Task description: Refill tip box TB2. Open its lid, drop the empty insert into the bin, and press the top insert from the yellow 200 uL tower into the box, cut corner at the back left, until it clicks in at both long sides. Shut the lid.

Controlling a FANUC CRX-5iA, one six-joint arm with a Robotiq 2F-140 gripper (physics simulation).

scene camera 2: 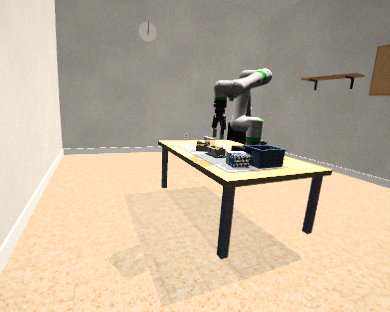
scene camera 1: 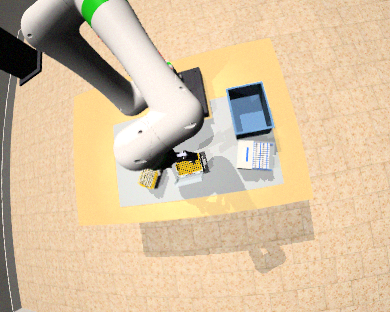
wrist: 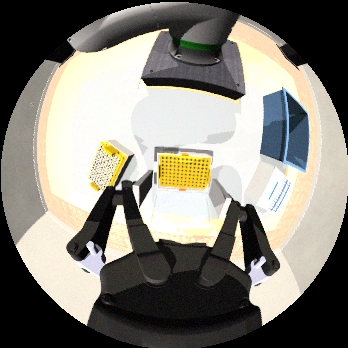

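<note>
The tip box TB2 (wrist: 202, 190) (scene camera 2: 216, 151) stands near the middle of the mat. Its clear lid (scene camera 1: 190, 179) (wrist: 182, 204) is open towards the front. A yellow insert (scene camera 1: 188, 166) (wrist: 184, 171) lies in the box; its holes look dark, with no white tips visible. Its cut corner and side clicks cannot be made out. The yellow tower (scene camera 1: 149, 178) (scene camera 2: 202, 145) (wrist: 106, 165) stands turned to the left, white tips in its top insert. My gripper (wrist: 181, 182) (scene camera 2: 218, 135) is open and empty, above the box, fingers apart towards its left and right sides. The arm partly hides it in scene camera 1.
The blue bin (scene camera 1: 251, 110) (scene camera 2: 266, 156) (wrist: 285, 127) stands at the right. A white and blue tower (scene camera 1: 255, 155) (scene camera 2: 238, 159) (wrist: 275, 190) stands in front of it. The dark robot base plate (scene camera 1: 195, 90) (wrist: 195, 75) is at the back.
</note>
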